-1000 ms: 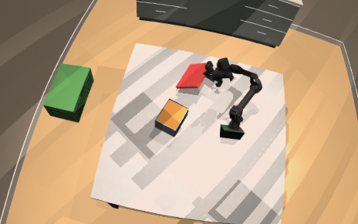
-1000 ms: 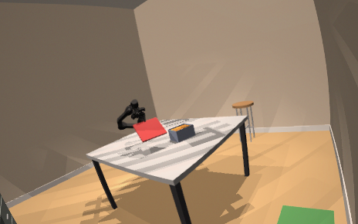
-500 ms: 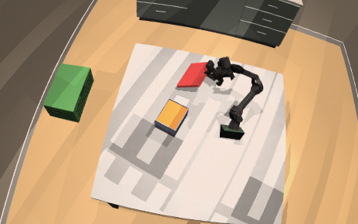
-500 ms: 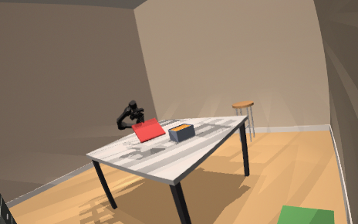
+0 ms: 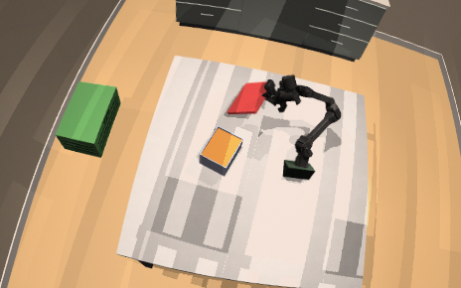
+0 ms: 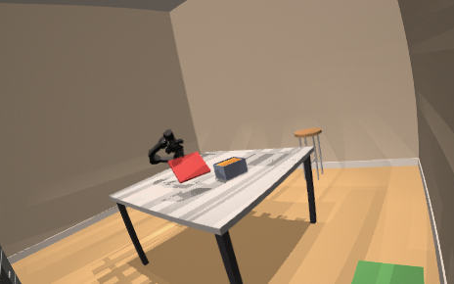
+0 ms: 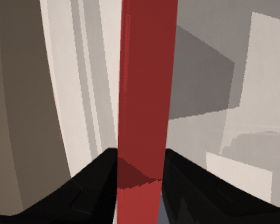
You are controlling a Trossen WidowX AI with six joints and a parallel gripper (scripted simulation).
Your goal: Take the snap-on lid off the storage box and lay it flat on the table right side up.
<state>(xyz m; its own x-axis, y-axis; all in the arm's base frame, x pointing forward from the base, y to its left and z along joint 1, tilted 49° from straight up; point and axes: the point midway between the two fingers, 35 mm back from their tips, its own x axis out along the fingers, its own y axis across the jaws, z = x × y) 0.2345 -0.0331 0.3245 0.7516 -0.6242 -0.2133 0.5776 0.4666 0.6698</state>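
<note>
Now: gripper tip 6 cm short of the red lid, 2 cm to the left of it and 5 cm above it. From my gripper tip the other things lie so: grey storage box 16 cm ahead, 27 cm to the left, 17 cm below.
</note>
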